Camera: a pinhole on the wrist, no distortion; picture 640 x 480 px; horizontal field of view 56.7 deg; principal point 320.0 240.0 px. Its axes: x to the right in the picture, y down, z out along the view. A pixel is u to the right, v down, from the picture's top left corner.
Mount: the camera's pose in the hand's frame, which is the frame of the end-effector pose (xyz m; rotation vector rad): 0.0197 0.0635 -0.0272 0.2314 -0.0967 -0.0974
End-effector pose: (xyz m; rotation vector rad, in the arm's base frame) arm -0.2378 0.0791 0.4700 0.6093 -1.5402 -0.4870
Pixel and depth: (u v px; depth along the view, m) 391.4 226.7 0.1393
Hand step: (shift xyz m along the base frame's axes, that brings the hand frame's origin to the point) -0.1106 0.0011 0.0270
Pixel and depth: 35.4 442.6 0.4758
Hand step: -0.4598 0.2363 -0.1263
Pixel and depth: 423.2 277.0 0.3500
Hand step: -0.3214 -0.0475 0.0136
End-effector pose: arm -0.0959 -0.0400 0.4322 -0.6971 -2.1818 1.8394
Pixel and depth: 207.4 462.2 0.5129
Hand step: -0.0929 -0.4801 -0.2270
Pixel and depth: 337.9 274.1 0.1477
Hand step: -0.0520 -0.0945 -0.0623
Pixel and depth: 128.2 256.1 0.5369
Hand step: -0.0386 -0.5220 -0.0448
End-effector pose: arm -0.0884 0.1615 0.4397 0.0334 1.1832 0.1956
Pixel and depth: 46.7 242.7 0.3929
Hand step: 0.2395 -0.0115 0.3126
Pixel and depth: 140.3 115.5 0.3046
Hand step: 0.1939 -0.0556 0.1863
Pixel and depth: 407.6 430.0 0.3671
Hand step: 0.3364 0.1229 0.1078
